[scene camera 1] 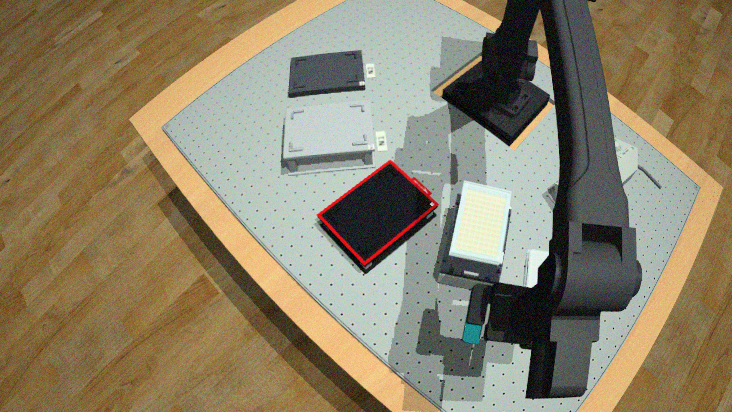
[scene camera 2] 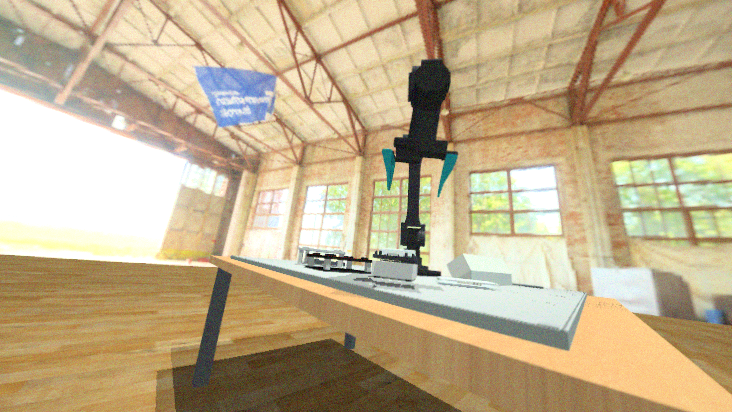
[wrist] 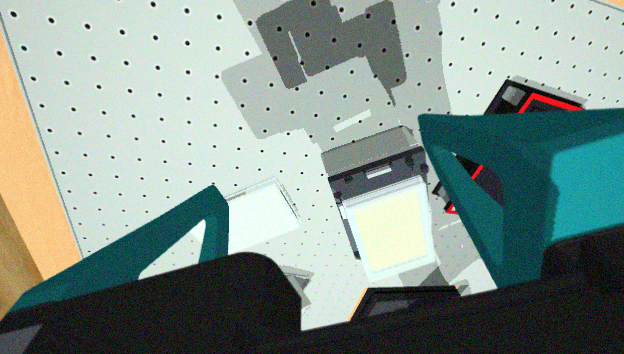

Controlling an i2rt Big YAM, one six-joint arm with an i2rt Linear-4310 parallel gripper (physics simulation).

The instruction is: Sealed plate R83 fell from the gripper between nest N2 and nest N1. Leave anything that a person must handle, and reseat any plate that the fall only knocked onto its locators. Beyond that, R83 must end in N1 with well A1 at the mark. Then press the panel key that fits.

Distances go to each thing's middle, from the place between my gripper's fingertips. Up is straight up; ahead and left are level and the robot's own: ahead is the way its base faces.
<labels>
Right now the black plate with red outline point(scene camera 1: 381, 210) is 90 mm behind my hand, 290 mm to the right of it and 140 mm below it.
</labels>
